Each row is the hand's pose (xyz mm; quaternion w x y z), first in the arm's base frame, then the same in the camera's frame.
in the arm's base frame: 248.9 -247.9 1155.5 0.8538 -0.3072 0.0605 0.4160
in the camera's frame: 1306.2 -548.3 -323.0 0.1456 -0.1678 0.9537 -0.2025
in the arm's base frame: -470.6 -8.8 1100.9 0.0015 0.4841 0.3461 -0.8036
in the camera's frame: 1456.7 72.6 -734.8 0.4021 0.2910 0.6051 0.6225
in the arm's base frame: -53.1 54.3 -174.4 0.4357 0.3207 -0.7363 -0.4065
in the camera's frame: 314.7 413.4 -115.0 0.5138 -0.8271 -0.1884 -0.1279
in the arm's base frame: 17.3 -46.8 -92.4 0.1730 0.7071 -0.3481 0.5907
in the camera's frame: 396.7 314.7 -41.2 0.9241 0.2358 -0.0008 -0.3006
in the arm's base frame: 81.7 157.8 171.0 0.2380 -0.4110 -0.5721 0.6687
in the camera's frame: 451.0 107.6 -304.9 0.5575 -0.0272 0.6264 0.5441
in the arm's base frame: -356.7 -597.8 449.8 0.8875 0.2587 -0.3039 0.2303
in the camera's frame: 1246.2 359.8 75.7 0.5874 -0.4136 0.5356 -0.4438
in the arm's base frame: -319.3 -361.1 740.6 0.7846 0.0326 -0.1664 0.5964
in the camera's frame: 1315.3 158.9 -235.4 0.5537 -0.0776 0.7894 -0.2536
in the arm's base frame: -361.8 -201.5 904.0 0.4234 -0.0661 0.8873 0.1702
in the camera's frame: 1368.1 97.9 -453.3 0.4800 -0.3480 -0.5382 0.5990
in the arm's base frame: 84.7 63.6 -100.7 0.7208 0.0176 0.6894 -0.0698
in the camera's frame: 302.5 257.4 -109.5 0.3838 0.0542 -0.5438 0.7443
